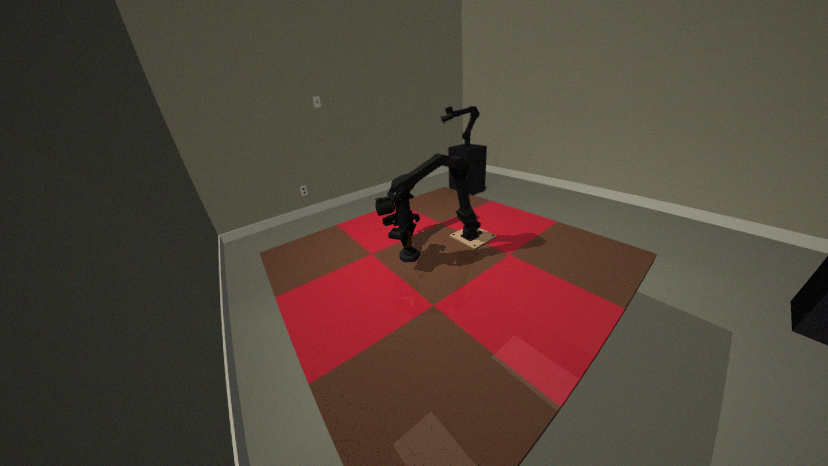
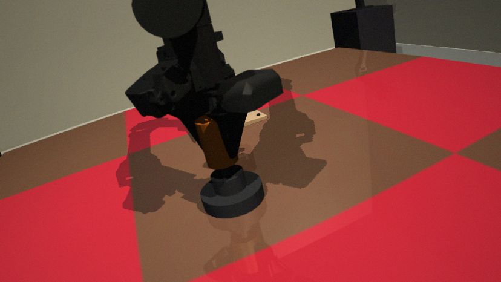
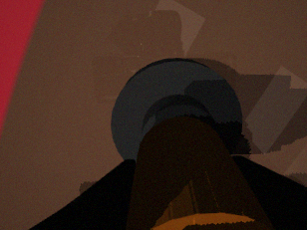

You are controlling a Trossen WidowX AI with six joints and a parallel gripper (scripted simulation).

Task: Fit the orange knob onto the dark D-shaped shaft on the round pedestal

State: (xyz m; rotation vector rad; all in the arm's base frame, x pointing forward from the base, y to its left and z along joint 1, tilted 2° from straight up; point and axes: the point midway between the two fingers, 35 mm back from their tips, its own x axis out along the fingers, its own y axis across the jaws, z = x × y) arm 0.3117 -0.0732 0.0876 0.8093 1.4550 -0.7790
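Right now the orange knob is 20 mm above my gripper tip. Round my gripper tip: dark round pedestal: 40 mm below.
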